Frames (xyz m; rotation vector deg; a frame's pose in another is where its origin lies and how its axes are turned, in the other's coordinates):
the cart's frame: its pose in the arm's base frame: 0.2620 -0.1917 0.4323 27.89 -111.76 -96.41
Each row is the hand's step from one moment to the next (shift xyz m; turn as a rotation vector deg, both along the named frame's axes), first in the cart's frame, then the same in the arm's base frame.
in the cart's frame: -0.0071 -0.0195 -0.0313 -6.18 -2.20 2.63
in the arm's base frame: 0.0231 -0.0242 -0.0172 3.27 5.30 -3.33
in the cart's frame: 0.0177 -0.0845 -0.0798 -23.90 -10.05 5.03
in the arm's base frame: 0.0279 -0.0881 -0.0727 15.61 16.14 -13.90
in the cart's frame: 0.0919 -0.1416 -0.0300 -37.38 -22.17 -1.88
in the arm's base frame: -0.0647 -0.1005 -0.1229 29.80 16.38 -27.13
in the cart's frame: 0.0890 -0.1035 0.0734 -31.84 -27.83 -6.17
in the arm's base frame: -0.1213 -0.0098 -0.0960 27.54 8.81 -31.47
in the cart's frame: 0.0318 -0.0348 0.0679 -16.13 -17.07 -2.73
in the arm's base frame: -0.0679 0.0302 -0.0363 13.54 4.29 -18.90
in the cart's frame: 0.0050 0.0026 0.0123 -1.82 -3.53 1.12
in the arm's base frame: -0.0111 0.0074 0.0021 0.58 1.36 -3.85
